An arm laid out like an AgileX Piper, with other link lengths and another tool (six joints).
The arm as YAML. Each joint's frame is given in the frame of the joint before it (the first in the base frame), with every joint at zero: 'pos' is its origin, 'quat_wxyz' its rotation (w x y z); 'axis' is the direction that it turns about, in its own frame. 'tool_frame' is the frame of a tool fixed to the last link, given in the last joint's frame.
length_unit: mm
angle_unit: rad
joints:
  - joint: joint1
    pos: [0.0, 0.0, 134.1]
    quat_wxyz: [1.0, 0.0, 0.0, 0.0]
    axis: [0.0, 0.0, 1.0]
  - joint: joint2
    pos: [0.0, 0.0, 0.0]
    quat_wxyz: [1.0, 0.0, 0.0, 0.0]
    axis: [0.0, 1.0, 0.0]
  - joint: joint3
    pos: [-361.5, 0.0, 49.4]
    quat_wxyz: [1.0, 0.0, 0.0, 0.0]
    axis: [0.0, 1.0, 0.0]
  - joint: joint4
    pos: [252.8, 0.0, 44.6]
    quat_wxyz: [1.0, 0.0, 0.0, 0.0]
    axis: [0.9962, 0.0, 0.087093]
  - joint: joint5
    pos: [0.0, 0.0, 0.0]
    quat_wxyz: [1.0, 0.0, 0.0, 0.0]
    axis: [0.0, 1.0, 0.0]
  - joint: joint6
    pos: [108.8, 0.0, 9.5]
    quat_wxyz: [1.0, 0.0, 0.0, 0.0]
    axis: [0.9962, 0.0, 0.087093]
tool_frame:
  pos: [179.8, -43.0, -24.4]
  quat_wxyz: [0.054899, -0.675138, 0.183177, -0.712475]
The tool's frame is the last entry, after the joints.
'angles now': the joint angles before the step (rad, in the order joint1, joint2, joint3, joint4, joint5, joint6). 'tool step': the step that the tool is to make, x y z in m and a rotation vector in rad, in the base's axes. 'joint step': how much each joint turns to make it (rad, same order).
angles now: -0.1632, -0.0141, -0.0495, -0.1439, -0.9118, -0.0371
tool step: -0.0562, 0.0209, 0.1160, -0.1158, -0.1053, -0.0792
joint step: 0.0000, 0.0592, -0.3750, -0.1105, 0.1979, -0.0096
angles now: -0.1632, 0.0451, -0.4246, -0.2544, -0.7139, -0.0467
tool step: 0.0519, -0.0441, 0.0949, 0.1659, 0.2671, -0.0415
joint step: 0.0001, 0.2848, -0.5376, -0.0065, 0.5516, 0.0911
